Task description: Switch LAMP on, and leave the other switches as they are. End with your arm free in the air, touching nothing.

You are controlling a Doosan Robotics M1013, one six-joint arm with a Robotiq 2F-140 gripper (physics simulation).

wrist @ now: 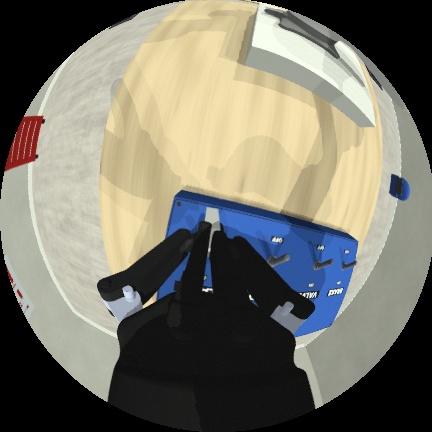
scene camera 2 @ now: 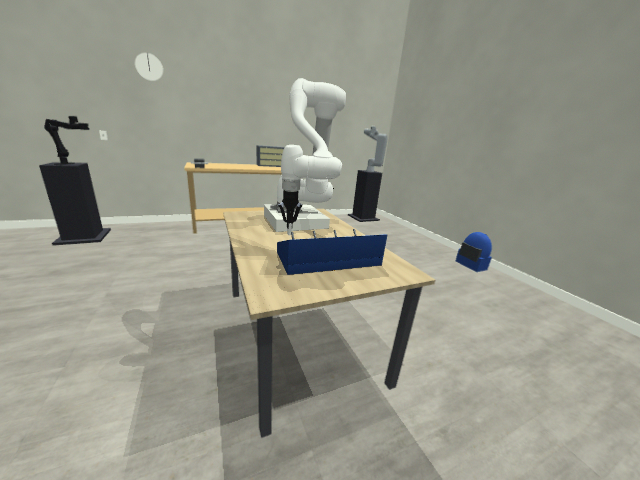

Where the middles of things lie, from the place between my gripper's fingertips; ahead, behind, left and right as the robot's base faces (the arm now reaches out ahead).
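Blue switch box (scene camera 2: 298, 256): my hand is 14 cm short of it, 2 cm above it and 18 cm to the right of it.
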